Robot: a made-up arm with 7 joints. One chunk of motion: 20 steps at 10 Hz.
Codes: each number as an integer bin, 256 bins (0 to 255) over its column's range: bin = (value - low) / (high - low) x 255, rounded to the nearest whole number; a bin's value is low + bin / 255 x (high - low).
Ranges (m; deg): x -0.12..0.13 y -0.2..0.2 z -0.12..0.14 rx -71..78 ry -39..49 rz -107..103
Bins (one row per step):
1: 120 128 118 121 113 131
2: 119 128 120 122 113 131
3: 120 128 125 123 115 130
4: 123 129 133 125 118 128
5: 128 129 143 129 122 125
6: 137 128 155 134 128 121
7: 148 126 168 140 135 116
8: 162 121 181 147 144 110
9: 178 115 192 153 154 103
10: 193 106 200 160 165 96
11: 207 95 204 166 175 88
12: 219 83 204 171 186 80
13: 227 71 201 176 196 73
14: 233 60 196 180 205 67
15: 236 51 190 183 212 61
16: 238 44 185 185 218 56
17: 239 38 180 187 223 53
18: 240 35 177 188 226 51
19: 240 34 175 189 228 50
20: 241 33 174 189 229 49
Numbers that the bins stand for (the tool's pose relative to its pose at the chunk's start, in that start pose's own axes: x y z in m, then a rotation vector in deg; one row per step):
1: -0.0024 0.0008 0.0003 -0.30 0.00 0.88
2: -0.0033 0.0008 0.0024 0.29 0.00 0.88
3: -0.0024 0.0008 0.0075 0.87 0.69 0.06
4: 0.0006 0.0024 0.0156 2.04 1.72 -1.59
5: 0.0055 0.0024 0.0258 4.38 3.10 -4.06
6: 0.0143 0.0008 0.0380 7.30 5.17 -7.35
7: 0.0251 -0.0024 0.0513 10.80 7.59 -11.47
8: 0.0388 -0.0102 0.0645 14.89 10.69 -16.41
9: 0.0545 -0.0196 0.0758 18.40 14.15 -22.18
10: 0.0692 -0.0337 0.0839 22.49 17.94 -27.94
11: 0.0829 -0.0510 0.0880 26.00 21.39 -34.53
12: 0.0947 -0.0698 0.0880 28.92 25.19 -41.12
13: 0.1025 -0.0886 0.0849 31.84 28.64 -46.88
14: 0.1084 -0.1059 0.0798 34.18 31.75 -51.82
15: 0.1114 -0.1200 0.0737 35.93 34.16 -56.76
16: 0.1133 -0.1310 0.0686 37.10 36.23 -60.88
17: 0.1143 -0.1404 0.0635 38.27 37.96 -63.35
18: 0.1153 -0.1451 0.0605 38.85 38.99 -65.00
19: 0.1153 -0.1467 0.0584 39.44 39.68 -65.82
20: 0.1163 -0.1482 0.0574 39.44 40.03 -66.65

